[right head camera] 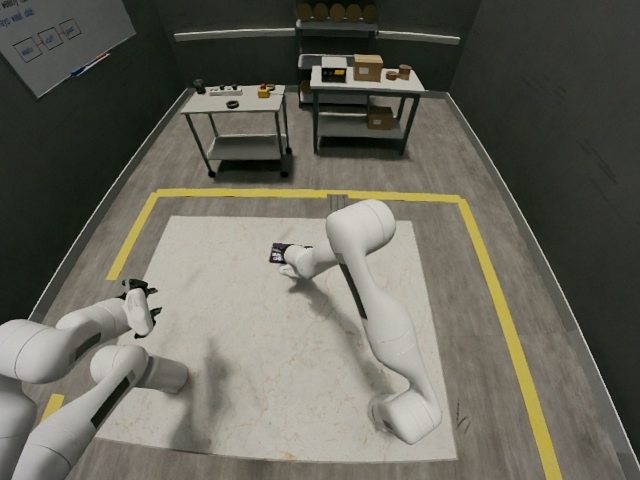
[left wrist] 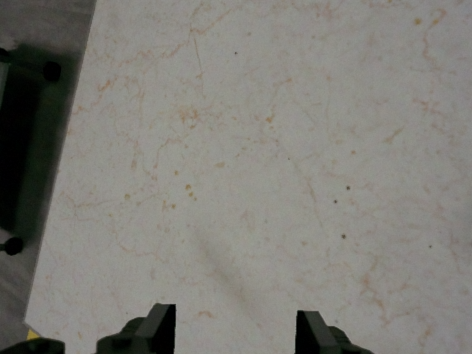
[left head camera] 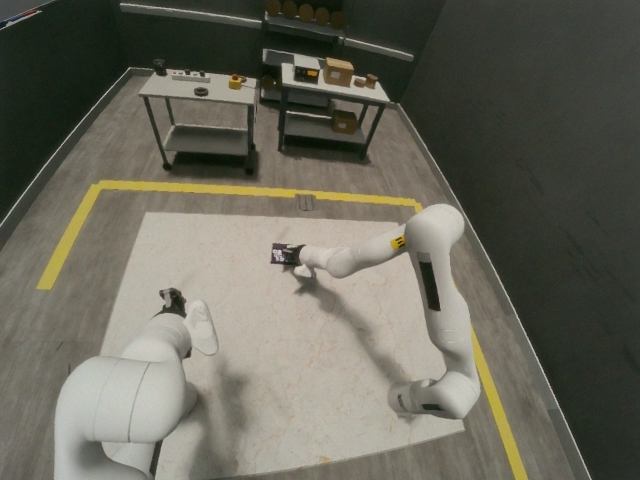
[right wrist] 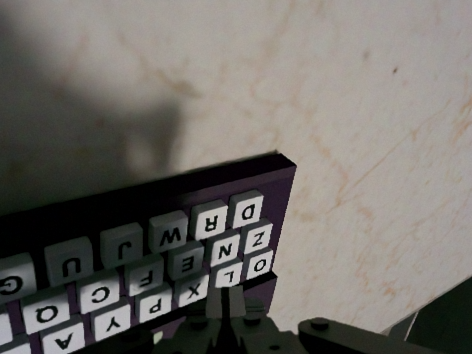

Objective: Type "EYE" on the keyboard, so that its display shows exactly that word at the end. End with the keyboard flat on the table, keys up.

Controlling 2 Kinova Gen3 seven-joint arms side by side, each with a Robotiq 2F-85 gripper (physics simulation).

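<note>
The purple keyboard (left head camera: 276, 260) (right head camera: 272, 258) (right wrist: 278, 186) lies flat on the table, white keys up. In the right wrist view its letters appear upside down; the E key (right wrist: 186, 262) lies in shade beyond the X key (right wrist: 193, 291), and the Y key (right wrist: 113, 324) is farther left. My right gripper (right wrist: 226, 312) (left head camera: 290, 252) is shut and empty, low over the keyboard, its fingertips overlapping the near edge of the L key (right wrist: 227, 276); contact cannot be told. The display is almost wholly hidden, its text unreadable. My left gripper (left wrist: 235, 336) (right head camera: 157, 300) is open and empty, above the table's left part, away from the keyboard.
The pale marbled table top (left head camera: 248, 392) (right head camera: 258, 392) bears both arms. Beyond it stand a cart (left head camera: 170, 91) (right head camera: 206, 107) and a workbench (left head camera: 330, 88) (right head camera: 356, 85) with boxes. Yellow tape (left head camera: 180, 187) (right head camera: 232, 192) marks the floor around the table.
</note>
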